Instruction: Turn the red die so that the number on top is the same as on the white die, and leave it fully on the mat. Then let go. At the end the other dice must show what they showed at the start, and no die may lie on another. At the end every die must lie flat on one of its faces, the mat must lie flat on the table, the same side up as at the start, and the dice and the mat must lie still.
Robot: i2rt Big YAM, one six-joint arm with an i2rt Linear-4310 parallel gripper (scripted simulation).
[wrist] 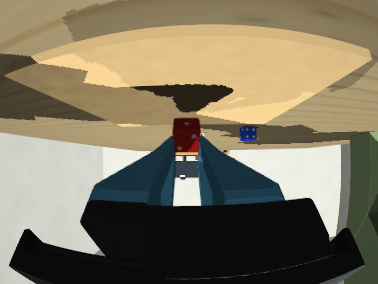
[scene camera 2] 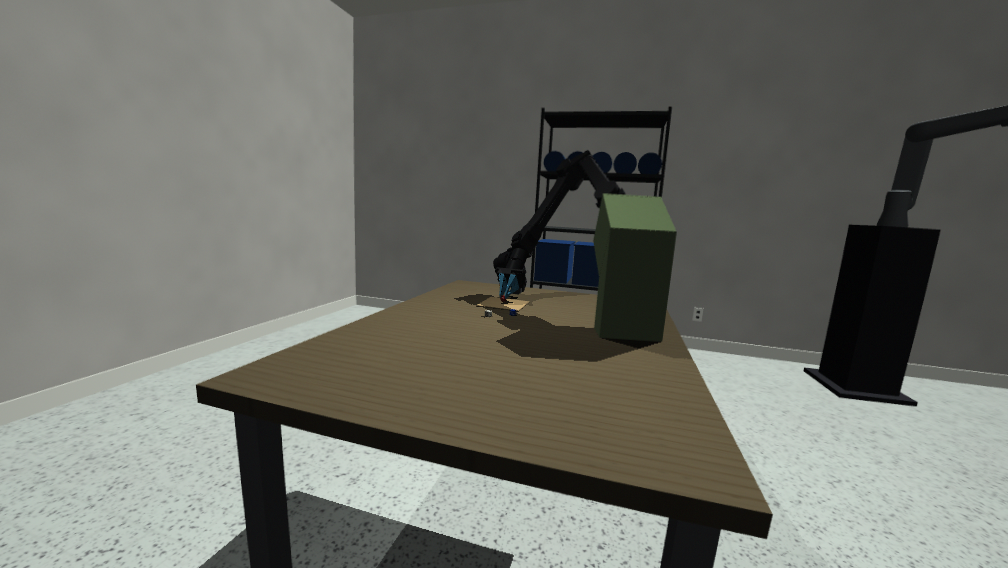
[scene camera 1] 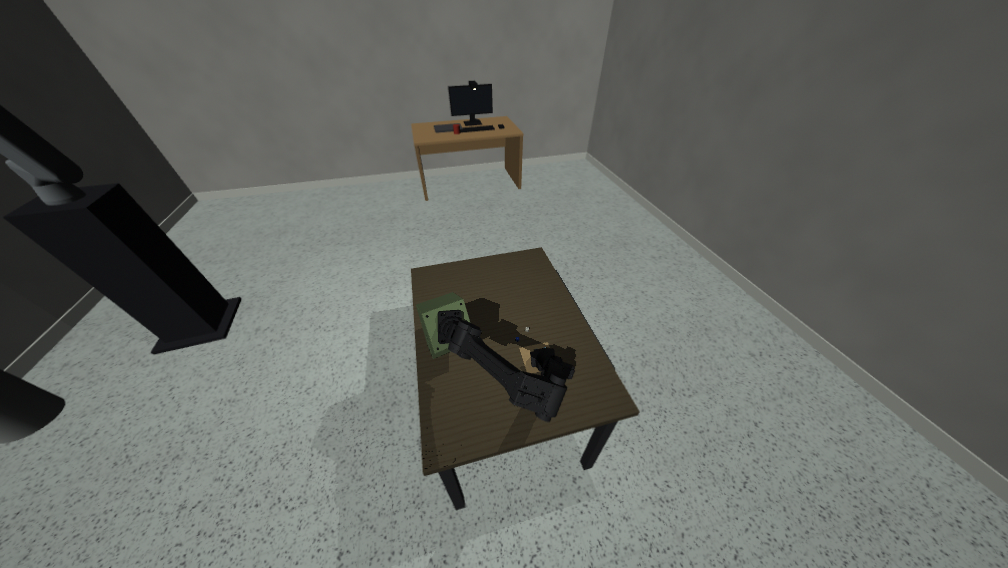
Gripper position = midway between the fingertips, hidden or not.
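You'd see the gripper (scene camera 2: pixel 502 297) there, and the wrist view has the gripper as well (wrist: pixel 186 143). There's a red die (wrist: pixel 186 131) too, and a tan mat (wrist: pixel 222 74).
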